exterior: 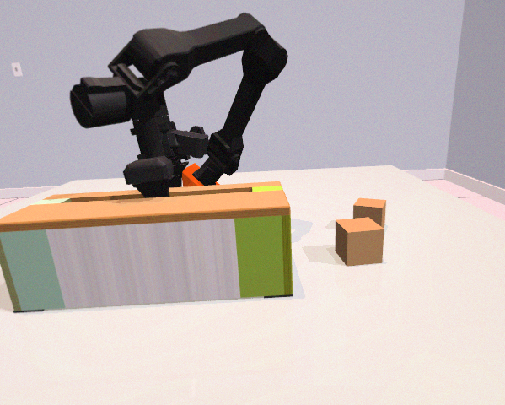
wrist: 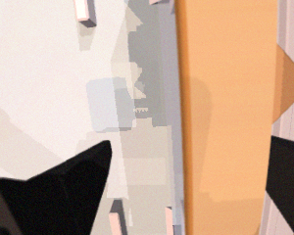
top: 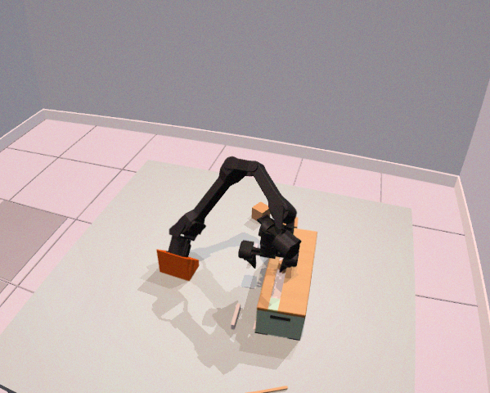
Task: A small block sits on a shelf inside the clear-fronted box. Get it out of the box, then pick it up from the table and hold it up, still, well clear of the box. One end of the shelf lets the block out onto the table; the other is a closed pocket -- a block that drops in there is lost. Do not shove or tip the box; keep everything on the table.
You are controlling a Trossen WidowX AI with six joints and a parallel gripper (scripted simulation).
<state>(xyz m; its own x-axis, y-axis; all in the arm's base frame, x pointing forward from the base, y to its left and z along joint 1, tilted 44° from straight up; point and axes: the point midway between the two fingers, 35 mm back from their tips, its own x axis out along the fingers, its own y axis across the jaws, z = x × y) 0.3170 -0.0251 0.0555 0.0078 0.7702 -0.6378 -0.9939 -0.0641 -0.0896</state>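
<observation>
Right now the long box is 4 cm ahead of my gripper tip, 3 cm below it and 1 cm to the right of it. The rest, counted from my gripper tip: tan block: 5 cm ahead, 4 cm to the left.
</observation>
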